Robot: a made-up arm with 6 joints.
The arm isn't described. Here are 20 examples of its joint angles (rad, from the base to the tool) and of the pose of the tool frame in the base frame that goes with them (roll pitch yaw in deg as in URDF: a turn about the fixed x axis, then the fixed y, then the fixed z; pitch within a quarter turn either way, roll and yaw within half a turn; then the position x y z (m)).
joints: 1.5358 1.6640 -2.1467 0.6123 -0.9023 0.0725
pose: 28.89 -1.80 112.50 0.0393 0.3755 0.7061
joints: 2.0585 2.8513 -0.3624 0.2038 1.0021 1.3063
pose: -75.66 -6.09 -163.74 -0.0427 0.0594 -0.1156
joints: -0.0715 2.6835 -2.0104 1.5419 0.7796 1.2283
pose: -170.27 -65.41 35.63 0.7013 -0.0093 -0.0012
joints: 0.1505 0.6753 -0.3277 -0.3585 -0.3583 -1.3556
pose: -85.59 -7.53 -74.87 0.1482 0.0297 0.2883
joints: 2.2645 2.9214 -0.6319 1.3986 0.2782 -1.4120
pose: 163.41 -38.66 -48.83 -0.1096 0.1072 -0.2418
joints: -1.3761 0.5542 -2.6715 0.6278 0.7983 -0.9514
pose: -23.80 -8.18 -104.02 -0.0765 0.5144 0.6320
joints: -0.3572 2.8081 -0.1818 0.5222 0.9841 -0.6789
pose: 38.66 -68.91 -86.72 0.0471 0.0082 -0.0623
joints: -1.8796 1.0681 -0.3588 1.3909 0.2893 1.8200
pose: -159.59 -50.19 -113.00 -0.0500 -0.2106 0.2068
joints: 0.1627 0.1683 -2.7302 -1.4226 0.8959 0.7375
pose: 64.67 -21.90 -13.38 -0.6951 -0.1595 0.3497
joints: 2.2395 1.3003 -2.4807 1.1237 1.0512 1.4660
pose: 68.44 -10.04 -80.65 -0.0701 0.0154 0.8129
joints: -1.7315 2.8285 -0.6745 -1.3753 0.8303 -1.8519
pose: 133.46 40.23 -99.44 -0.0735 -0.1907 -0.2166
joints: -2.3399 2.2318 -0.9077 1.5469 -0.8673 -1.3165
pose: -134.32 29.97 36.66 -0.3278 -0.2751 -0.0245
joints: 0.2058 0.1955 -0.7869 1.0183 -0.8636 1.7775
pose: -25.54 -37.23 161.62 -0.0722 -0.0534 0.4844
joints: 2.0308 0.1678 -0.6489 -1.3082 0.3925 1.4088
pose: 33.27 60.35 129.47 0.0307 -0.0135 0.4271
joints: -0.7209 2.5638 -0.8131 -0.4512 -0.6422 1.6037
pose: 148.07 -3.31 72.85 0.2821 -0.2277 -0.1708
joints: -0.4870 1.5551 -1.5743 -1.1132 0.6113 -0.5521
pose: -99.56 -6.30 -148.32 0.3772 -0.2336 0.5040
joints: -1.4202 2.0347 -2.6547 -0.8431 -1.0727 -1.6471
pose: 26.21 -32.74 147.76 0.1065 -0.4481 0.6803
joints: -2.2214 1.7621 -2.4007 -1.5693 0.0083 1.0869
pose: -27.27 41.70 -165.69 -0.2475 -0.3242 0.7249
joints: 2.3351 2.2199 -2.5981 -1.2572 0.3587 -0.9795
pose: -68.45 -28.30 12.52 -0.4136 0.4595 0.5441
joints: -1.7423 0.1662 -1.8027 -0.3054 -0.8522 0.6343
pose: -40.40 -44.70 -65.02 0.0962 0.4785 0.5627
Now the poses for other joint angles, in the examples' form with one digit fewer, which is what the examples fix.
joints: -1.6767 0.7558 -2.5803 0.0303 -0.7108 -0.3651
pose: 31.2 -54.5 -131.4 0.045 0.430 0.717
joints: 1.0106 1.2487 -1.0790 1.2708 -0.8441 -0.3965
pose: 78.0 37.2 94.2 0.208 0.254 0.453
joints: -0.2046 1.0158 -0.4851 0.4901 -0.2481 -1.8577
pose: -102.9 9.2 -110.6 0.232 -0.055 0.279
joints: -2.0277 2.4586 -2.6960 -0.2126 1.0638 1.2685
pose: 135.8 24.1 -17.5 -0.313 -0.612 0.373
